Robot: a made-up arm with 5 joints. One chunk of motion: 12 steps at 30 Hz.
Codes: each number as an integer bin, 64 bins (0 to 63) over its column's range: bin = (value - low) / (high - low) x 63, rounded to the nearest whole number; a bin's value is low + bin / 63 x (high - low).
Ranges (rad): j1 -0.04..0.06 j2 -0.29..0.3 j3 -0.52..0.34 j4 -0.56..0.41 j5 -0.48..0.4
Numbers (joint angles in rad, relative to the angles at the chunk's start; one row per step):
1: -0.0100 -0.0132 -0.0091 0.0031 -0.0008
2: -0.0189 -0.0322 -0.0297 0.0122 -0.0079
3: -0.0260 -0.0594 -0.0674 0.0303 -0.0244
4: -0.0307 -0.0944 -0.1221 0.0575 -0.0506
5: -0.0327 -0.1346 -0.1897 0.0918 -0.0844
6: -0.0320 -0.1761 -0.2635 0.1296 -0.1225
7: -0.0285 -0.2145 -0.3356 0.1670 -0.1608
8: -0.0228 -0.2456 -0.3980 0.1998 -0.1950
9: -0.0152 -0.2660 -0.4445 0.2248 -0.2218
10: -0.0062 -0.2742 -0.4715 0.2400 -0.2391
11: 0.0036 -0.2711 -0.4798 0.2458 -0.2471
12: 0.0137 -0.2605 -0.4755 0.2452 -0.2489
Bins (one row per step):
1: 19 30 37 37 34
2: 13 28 36 37 34
3: 9 25 33 38 33
4: 6 21 29 40 31
5: 5 17 24 42 28
6: 5 12 19 45 26
7: 7 8 14 47 23
8: 11 5 9 49 20
9: 16 3 6 51 18
10: 21 2 4 52 17
11: 27 2 3 52 17
12: 34 3 3 52 17

